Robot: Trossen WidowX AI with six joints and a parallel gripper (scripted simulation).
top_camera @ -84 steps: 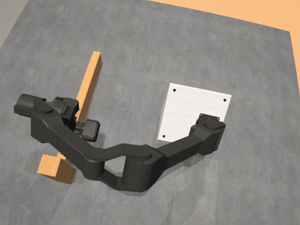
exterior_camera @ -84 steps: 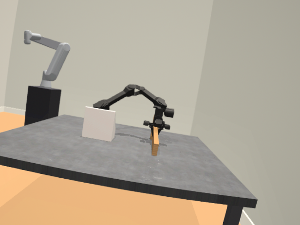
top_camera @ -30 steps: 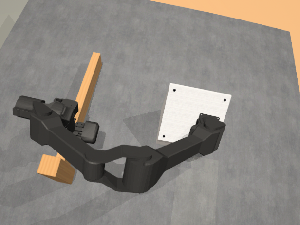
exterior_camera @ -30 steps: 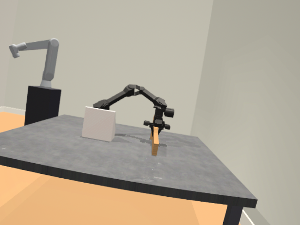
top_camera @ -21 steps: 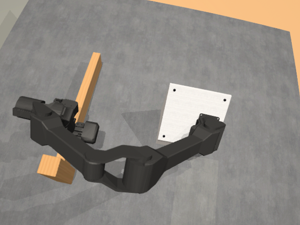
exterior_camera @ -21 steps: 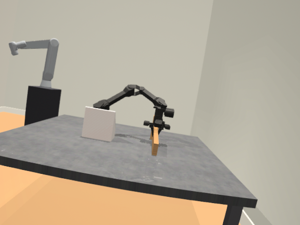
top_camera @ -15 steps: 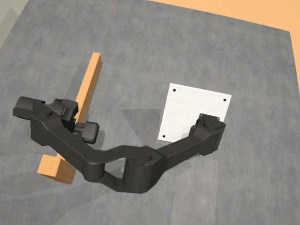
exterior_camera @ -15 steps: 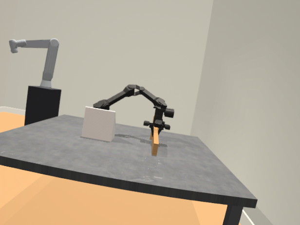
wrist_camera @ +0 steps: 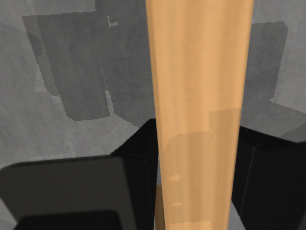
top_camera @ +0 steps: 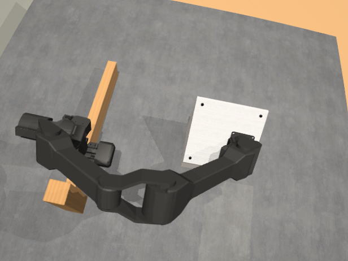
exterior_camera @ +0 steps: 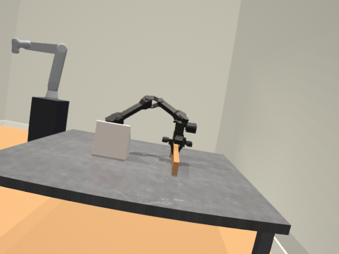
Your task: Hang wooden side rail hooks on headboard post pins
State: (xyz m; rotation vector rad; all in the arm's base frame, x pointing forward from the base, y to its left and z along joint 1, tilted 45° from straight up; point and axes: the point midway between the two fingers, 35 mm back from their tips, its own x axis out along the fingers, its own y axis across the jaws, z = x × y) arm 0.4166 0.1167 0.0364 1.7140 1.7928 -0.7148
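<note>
The headboard post is 120 mm to the left of my gripper tip, 50 mm above it and 10 mm behind it.
</note>
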